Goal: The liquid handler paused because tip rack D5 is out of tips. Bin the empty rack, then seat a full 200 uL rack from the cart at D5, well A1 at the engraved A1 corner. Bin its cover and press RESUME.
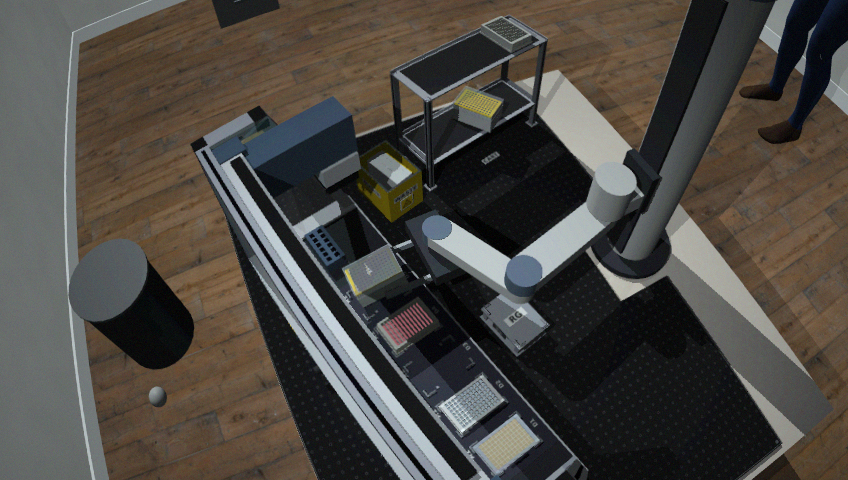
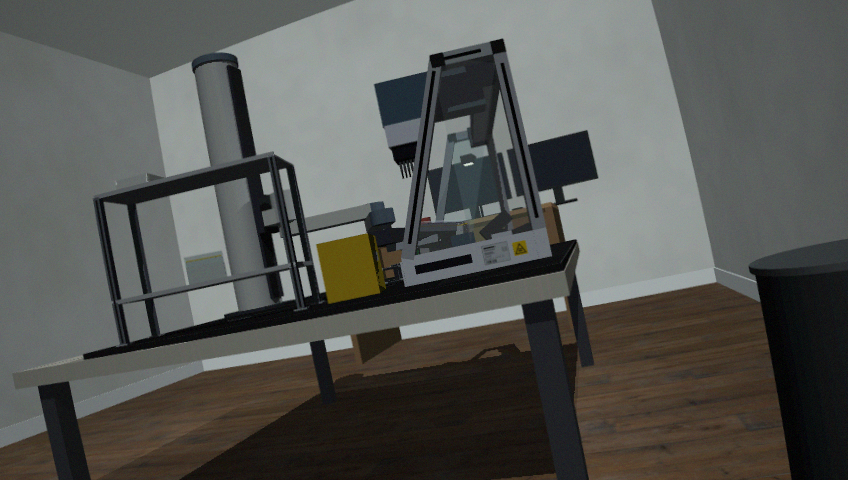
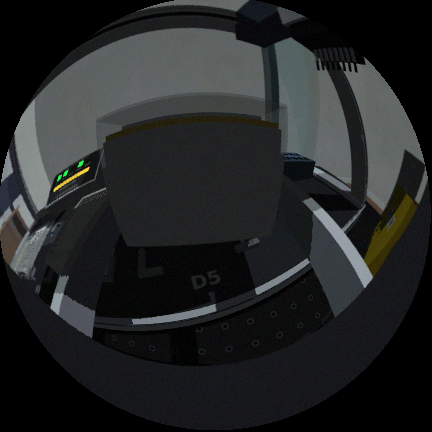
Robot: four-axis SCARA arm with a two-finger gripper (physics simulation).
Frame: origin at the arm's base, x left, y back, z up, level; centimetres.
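Seen in the pictures: gripper, between the fingertips: (image 1: 377, 277) (image 2: 443, 236); arm's base, origin of its link: (image 1: 629, 242).
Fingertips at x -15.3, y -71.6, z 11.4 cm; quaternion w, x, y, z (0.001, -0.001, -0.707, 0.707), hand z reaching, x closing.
Observation:
Pixels of each thing's top centre, then the offset from my fingertips to it. "spot": a spot on its surface instead.
- clear cover, centre of its top: (image 3: 190, 106) (image 1: 371, 266) dz +5.8, dx -0.2, dy -0.7 cm
- engraved D5 label, a spot on its surface: (image 3: 206, 280) spot: dz -4.3, dx -0.1, dy +7.6 cm
- corner bracket, a spot on its surface: (image 3: 150, 271) spot: dz -3.9, dx +3.9, dy +6.8 cm
- yellow waste bin, centre of its top: (image 2: 347, 239) (image 1: 386, 165) dz +3.4, dx -29.8, dy +15.5 cm
- pale rack, centre of its top: (image 1: 389, 166) dz +1.5, dx -30.8, dy +16.7 cm
- control screen, a spot on its surface: (image 3: 72, 177) spot: dz +1.9, dx +26.6, dy -8.6 cm
- blue tube rack, a spot on its surface: (image 3: 299, 165) spot: dz -1.7, dx -16.9, dy -6.1 cm
- red-filled plate, centre of its top: (image 3: 81, 213) (image 1: 407, 322) dz -1.2, dx +13.8, dy +1.9 cm
- pipetting head, centre of its top: (image 1: 333, 166) (image 2: 409, 146) dz +23.1, dx -18.6, dy -1.0 cm
- yellow-topped rack, centre of its top: (image 2: 204, 255) (image 1: 478, 100) dz +6.9, dx -38.9, dy +49.3 cm
- RG block, centre of its top: (image 1: 515, 315) (image 2: 385, 266) dz -4.5, dx +22.5, dy +27.0 cm
The gripper (image 1: 383, 278) (image 3: 194, 215) is shut on a covered tip rack (image 1: 373, 270) (image 3: 192, 185), grey-sided with a yellow band near its top. A clear cover (image 3: 192, 103) shows above the band. The rack is upright over the D5 end of the deck; whether it touches the deck is unclear. The engraved D5 label (image 3: 206, 280) and a corner bracket (image 3: 150, 271) show on the near side of it. Well A1 cannot be made out. The yellow waste bin (image 1: 407, 205) (image 2: 348, 270) (image 3: 387, 237) holds a pale rack (image 1: 389, 166). The control screen (image 3: 72, 177) shows green marks and a yellow bar.
A blue tube rack (image 1: 324, 245) (image 3: 299, 165) and a red-filled plate (image 1: 409, 324) flank the held rack. The pipetting head (image 3: 340, 57) (image 2: 404, 151) hangs above. The cart (image 1: 428, 142) (image 2: 107, 261) bears a yellow-topped rack (image 1: 477, 102) and a grey one (image 1: 505, 32). An RG block (image 1: 515, 333) stands beside the deck.

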